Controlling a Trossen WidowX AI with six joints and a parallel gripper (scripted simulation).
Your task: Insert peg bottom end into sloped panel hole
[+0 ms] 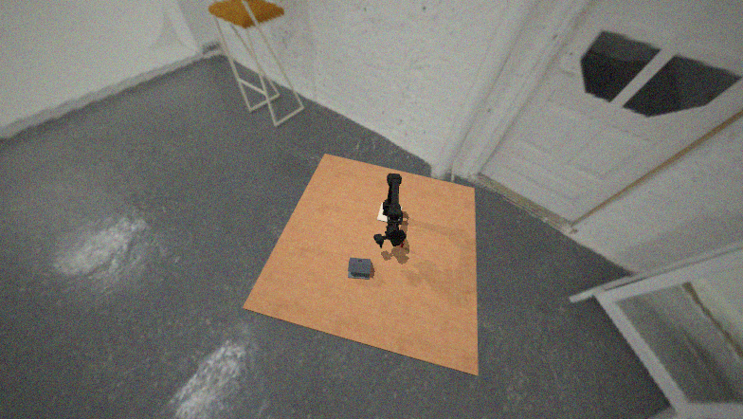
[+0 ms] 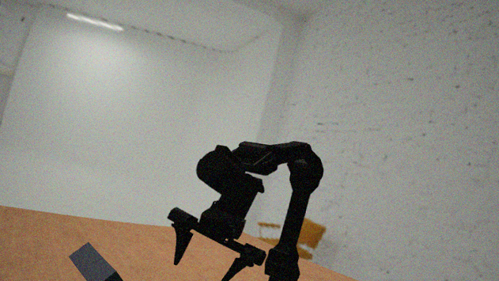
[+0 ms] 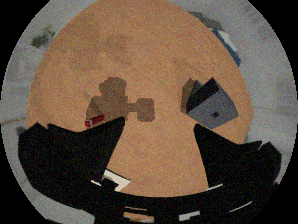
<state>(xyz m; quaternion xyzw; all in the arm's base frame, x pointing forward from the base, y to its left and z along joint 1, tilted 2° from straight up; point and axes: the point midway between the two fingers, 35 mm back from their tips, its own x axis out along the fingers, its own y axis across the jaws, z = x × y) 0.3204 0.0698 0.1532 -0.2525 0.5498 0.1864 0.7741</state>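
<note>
Now: the red peg 100 mm behind my gripper tip, 90 mm to the left of it and 80 mm below it. The rest, counted from my gripper tip: grey sloped panel (130 mm ahead, 130 mm to the right, 80 mm below).
</note>
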